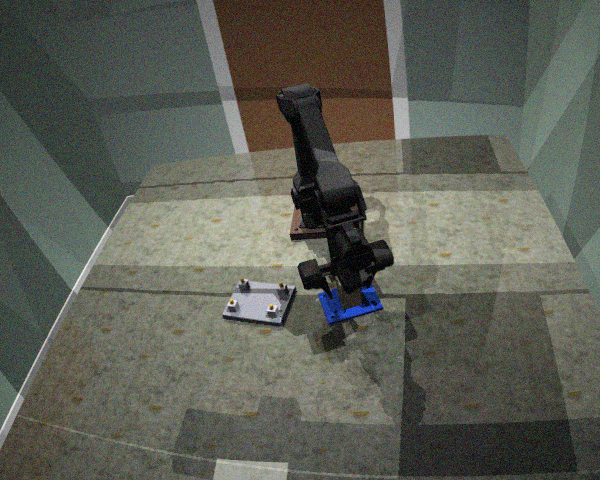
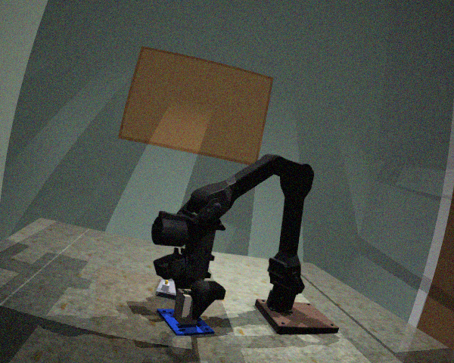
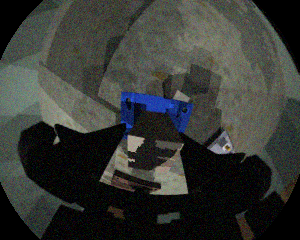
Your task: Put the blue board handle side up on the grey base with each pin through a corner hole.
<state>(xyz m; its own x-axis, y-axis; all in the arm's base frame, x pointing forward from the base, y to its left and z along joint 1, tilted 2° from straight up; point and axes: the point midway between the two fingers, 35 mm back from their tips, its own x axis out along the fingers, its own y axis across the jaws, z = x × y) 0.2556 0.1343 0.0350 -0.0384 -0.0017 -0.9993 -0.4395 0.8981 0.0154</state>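
Right now my gripper tip is 2 cm short of the grey base, 20 cm to the left of it and 2 cm above it. Also, from my gripper tip: blue board (1 cm below).
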